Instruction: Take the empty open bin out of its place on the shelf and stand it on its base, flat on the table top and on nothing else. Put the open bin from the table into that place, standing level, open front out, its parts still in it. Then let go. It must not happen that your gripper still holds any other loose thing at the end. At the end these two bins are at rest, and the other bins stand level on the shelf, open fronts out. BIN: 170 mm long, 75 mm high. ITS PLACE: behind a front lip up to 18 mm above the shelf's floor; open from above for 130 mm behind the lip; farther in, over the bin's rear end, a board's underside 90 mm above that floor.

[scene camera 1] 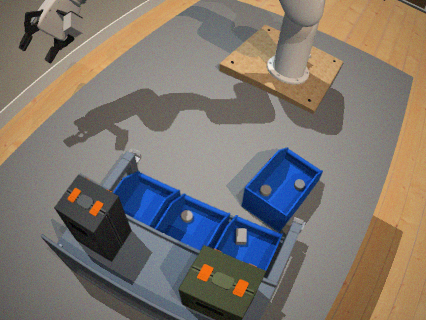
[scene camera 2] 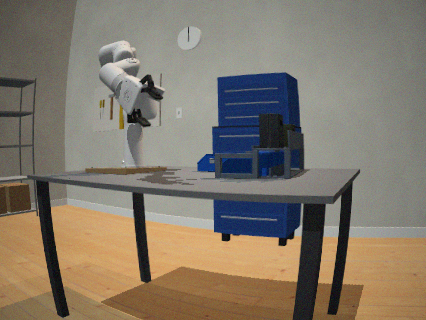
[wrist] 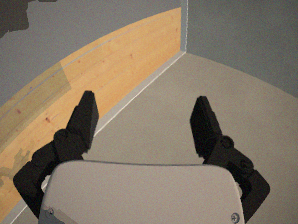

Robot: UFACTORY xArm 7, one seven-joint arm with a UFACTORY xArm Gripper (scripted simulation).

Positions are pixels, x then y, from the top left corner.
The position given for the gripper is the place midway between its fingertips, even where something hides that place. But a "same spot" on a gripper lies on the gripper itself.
The gripper shows in scene camera 1, in scene camera 2 [153, 112] and in the wrist view. The same spot on the gripper: [wrist: 78, 134] is [scene camera 1: 56, 48].
